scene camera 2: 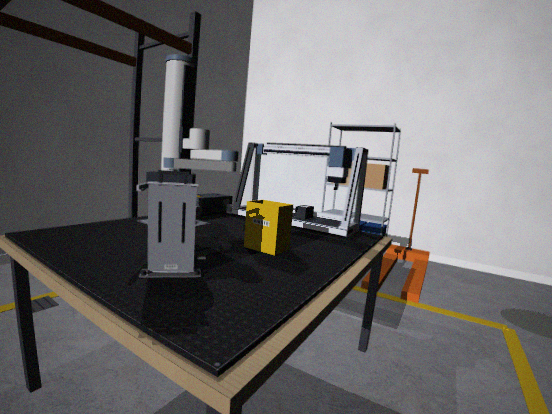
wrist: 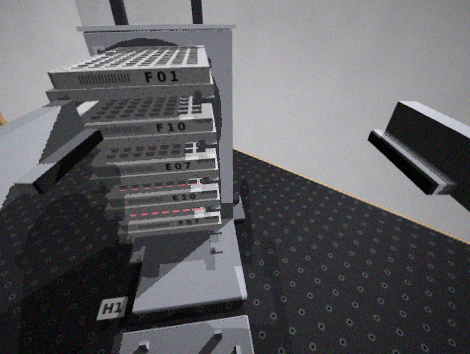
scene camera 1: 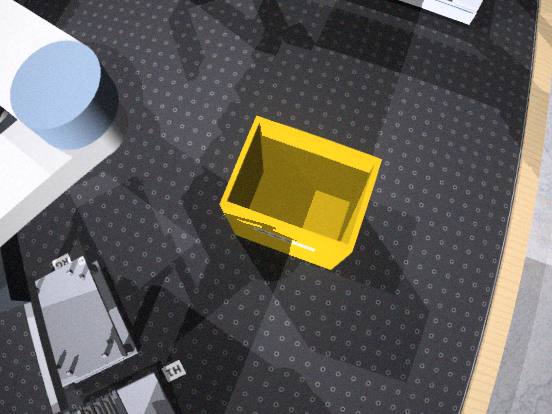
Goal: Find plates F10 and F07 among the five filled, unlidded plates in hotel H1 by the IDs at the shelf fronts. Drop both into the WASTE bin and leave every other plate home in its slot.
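Frame: origin at the arm's base, x ahead, y left, z up, level; metres.
Seen in the pictures: gripper, fingertip midpoint: (wrist: 235, 119).
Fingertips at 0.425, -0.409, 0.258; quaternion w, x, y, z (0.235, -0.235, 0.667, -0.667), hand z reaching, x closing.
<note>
Pixels of each thing's top centre, then the offset from my fingertips to it, as dx, dy, dz. Level surfaces: height alone.
- Plate F01 at its top centre: (wrist: 150, 54) +0.096, -0.019, +0.021
- plate F10 at its top centre: (wrist: 157, 92) +0.096, -0.019, -0.007
- E07 at its top centre: (wrist: 164, 125) +0.096, -0.019, -0.035
- E10 at its top centre: (wrist: 170, 152) +0.096, -0.019, -0.063
- lowest plate at its top centre: (wrist: 174, 176) +0.096, -0.019, -0.091
- yellow WASTE bin at its top centre: (scene camera 1: 302, 181) (scene camera 2: 270, 203) +0.221, +0.383, -0.045
- RG nest at its top centre: (scene camera 1: 67, 322) -0.041, +0.109, -0.175
- table at its surface level: dz -0.245
- H1 tag at its top centre: (scene camera 1: 173, 371) (wrist: 112, 307) +0.122, +0.091, -0.245
Hotel H1 (wrist: 226, 125) (scene camera 2: 172, 225) stands upright on the table. In the wrist view it holds several plates in a stack. Plate F01 (wrist: 161, 77) is uppermost, with plate F10 (wrist: 171, 127) below it, then E07 (wrist: 178, 166) and E10 (wrist: 184, 197). The lowest plate (wrist: 188, 222) has a dim label that looks like F07. My gripper (wrist: 235, 119) is open and empty, its fingers spread on both sides of the view; the left finger overlaps the stack's left edge. The yellow WASTE bin (scene camera 1: 320, 256) (scene camera 2: 280, 227) is upright and open, with a lit patch inside.
The RG nest (scene camera 1: 70, 320) (wrist: 185, 337), a pale plate with small posts, lies beside the hotel. The arm's link (scene camera 1: 95, 160) (scene camera 2: 205, 164) reaches over the table (scene camera 2: 225, 320). A gantry machine (scene camera 2: 300, 149) stands behind the bin. The H1 tag (scene camera 1: 174, 370) (wrist: 111, 308) lies by the hotel.
</note>
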